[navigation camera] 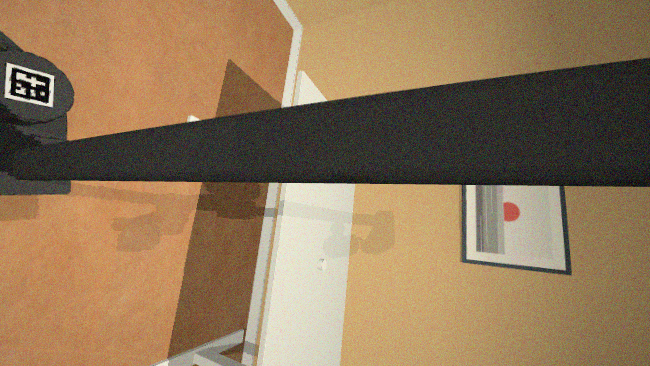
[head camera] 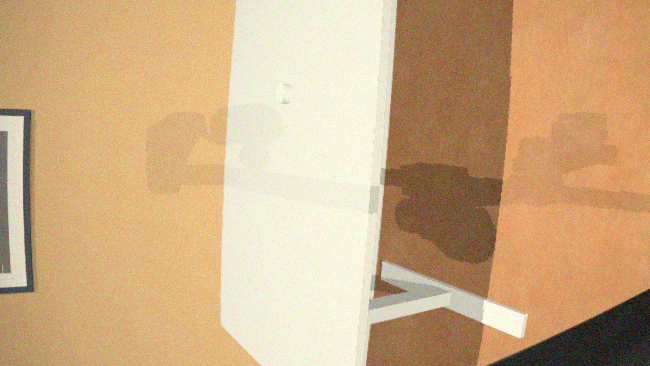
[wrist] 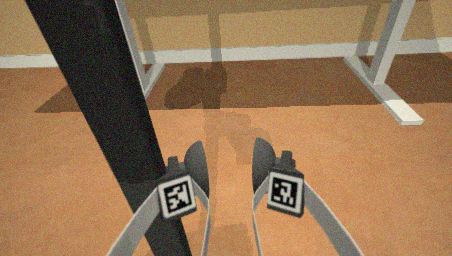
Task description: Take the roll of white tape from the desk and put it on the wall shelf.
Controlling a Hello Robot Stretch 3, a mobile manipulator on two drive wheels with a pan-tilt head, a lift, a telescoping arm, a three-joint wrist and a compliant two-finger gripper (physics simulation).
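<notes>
The roll of white tape (head camera: 284, 93) (navigation camera: 322, 264) sits on the white desk (head camera: 300, 240) (navigation camera: 305, 300), towards its wall side. In the wrist view my gripper (wrist: 230, 158) is open, with floor showing between its fingertips. It is apart from the desk, whose white legs (wrist: 387, 55) show ahead of it. The gripper's fingers do not show in the head view or the navigation view. The wall shelf does not show in these views.
A framed picture (head camera: 28, 200) (navigation camera: 566, 230) hangs on the wall beyond the desk. A dark mast (navigation camera: 400, 140) (wrist: 100, 90) crosses the navigation and wrist views. A white desk foot (head camera: 505, 317) stands on the brown floor. Shadows fall across desk, floor and wall.
</notes>
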